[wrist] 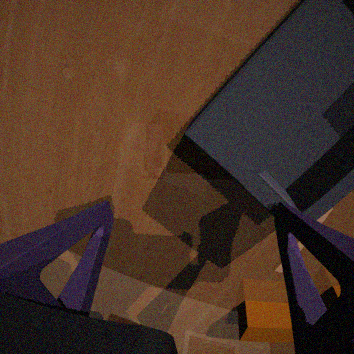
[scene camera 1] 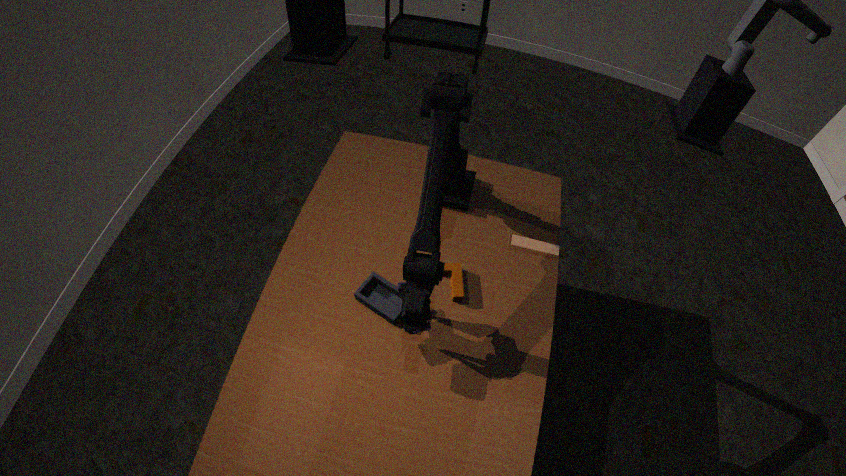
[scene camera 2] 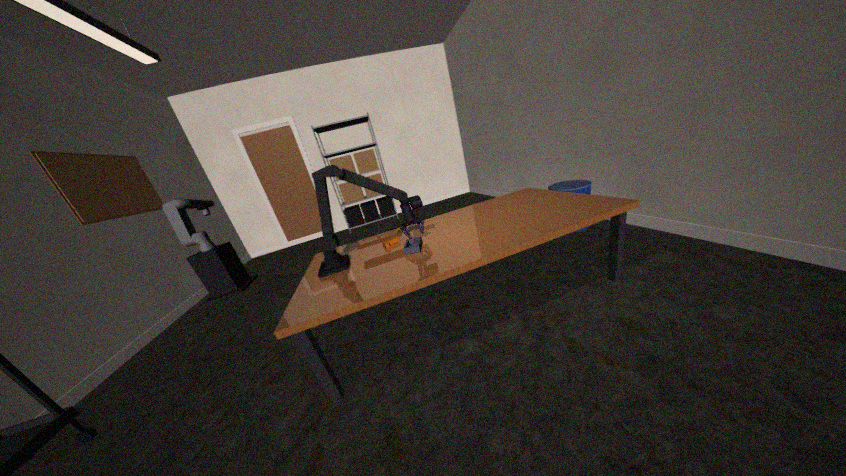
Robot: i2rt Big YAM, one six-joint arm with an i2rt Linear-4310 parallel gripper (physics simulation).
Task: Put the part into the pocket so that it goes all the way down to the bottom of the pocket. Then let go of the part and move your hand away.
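Where they show: gripper, fingertip midpoint: [wrist: 191, 210] [scene camera 2: 416, 235]; arm's base at its link origin: [scene camera 1: 449, 184] [scene camera 2: 334, 263].
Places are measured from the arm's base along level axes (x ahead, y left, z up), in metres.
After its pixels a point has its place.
Observation:
The part, an orange T-shaped piece [scene camera 1: 457, 282] @(x 0.357, y 0.104, z 0.001 m) [scene camera 2: 391, 242] @(x 0.348, y 0.086, z -0.013 m) [wrist: 267, 315] @(x 0.384, y 0.097, z -0.012 m), lies on the table beside the pocket block; in the wrist view the right finger hides some of it. The dark grey block with the pocket [scene camera 1: 375, 310] @(x 0.503, y -0.097, z -0.010 m) [scene camera 2: 412, 248] @(x 0.443, y -0.156, z 0.000 m) [wrist: 225, 110] @(x 0.509, y -0.055, z 0.008 m) sits on the table, its pocket without the part. My gripper [scene camera 2: 414, 235] @(x 0.504, y 0.001, z 0.009 m) [wrist: 191, 210] @(x 0.504, y 0.001, z 0.009 m) is open and empty, low over the table by the block. In the wrist view the right fingertip overlaps the block's near corner; whether they touch I cannot tell. In scene camera 1 the hand covers the block's right end and the fingertips are hidden.
The wooden table [scene camera 1: 307, 355] @(x 0.686, y -0.240, z -0.028 m) [scene camera 2: 532, 219] @(x 1.131, y -0.231, z -0.028 m) carries my arm's base [scene camera 1: 458, 192] @(x 0.039, y 0.038, z 0.016 m) [scene camera 2: 334, 264] @(x 0.012, y -0.054, z 0.012 m). A pale flat strip [scene camera 1: 534, 244] lies at the table's edge, beyond the part. A second grey robot arm on a pedestal [scene camera 1: 714, 100] [scene camera 2: 218, 269] stands away from the table.

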